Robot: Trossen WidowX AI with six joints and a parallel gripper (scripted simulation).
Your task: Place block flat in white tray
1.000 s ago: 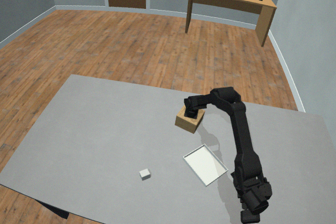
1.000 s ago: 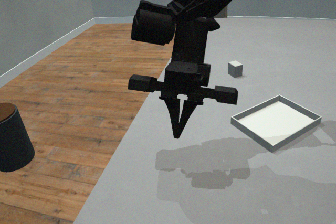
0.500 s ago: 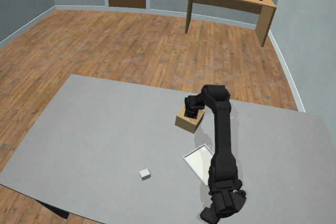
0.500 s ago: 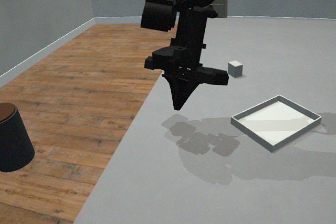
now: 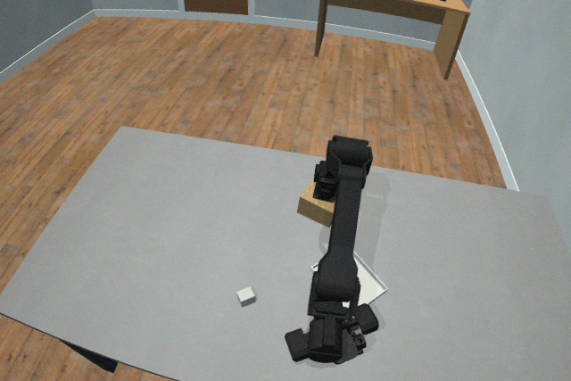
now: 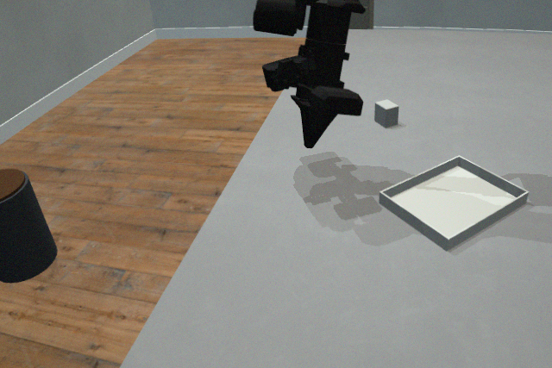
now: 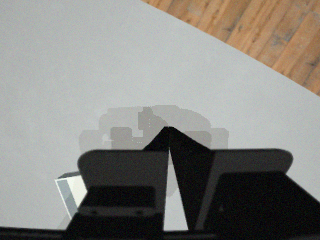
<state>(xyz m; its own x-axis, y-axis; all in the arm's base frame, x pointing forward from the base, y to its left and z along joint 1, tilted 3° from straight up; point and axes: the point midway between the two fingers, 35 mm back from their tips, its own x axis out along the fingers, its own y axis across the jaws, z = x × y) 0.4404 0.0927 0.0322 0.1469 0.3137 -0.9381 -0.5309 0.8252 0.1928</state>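
Now: hand 90 mm past the grey block, 230 mm to the left of it and 80 mm above it. Round my hand: white tray (210 mm behind, 20 mm to the left, 90 mm below).
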